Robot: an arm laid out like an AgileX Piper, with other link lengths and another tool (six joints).
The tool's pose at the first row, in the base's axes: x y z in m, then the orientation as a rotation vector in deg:
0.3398, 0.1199, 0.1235, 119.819, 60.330, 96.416
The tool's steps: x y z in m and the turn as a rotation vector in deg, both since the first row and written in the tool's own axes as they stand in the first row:
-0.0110, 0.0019, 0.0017, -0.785, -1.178, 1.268
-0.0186, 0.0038, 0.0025, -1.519, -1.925, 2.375
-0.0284, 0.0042, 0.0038, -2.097, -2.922, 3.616
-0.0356, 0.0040, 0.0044, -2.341, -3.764, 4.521
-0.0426, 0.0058, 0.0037, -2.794, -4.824, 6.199
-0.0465, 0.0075, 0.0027, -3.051, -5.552, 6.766
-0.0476, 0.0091, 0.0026, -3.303, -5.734, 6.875
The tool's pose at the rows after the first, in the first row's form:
0.3413, 0.1116, 0.1160, 121.161, 58.041, 95.700
0.3423, 0.1053, 0.1113, 122.104, 56.069, 95.412
0.3430, 0.0988, 0.1039, 123.388, 54.057, 94.831
0.3429, 0.0943, 0.0983, 124.491, 52.734, 94.222
0.3425, 0.0881, 0.0944, 126.214, 50.411, 93.690
0.3419, 0.0841, 0.0929, 126.930, 49.404, 93.060
0.3424, 0.0822, 0.0930, 126.955, 48.990, 92.921

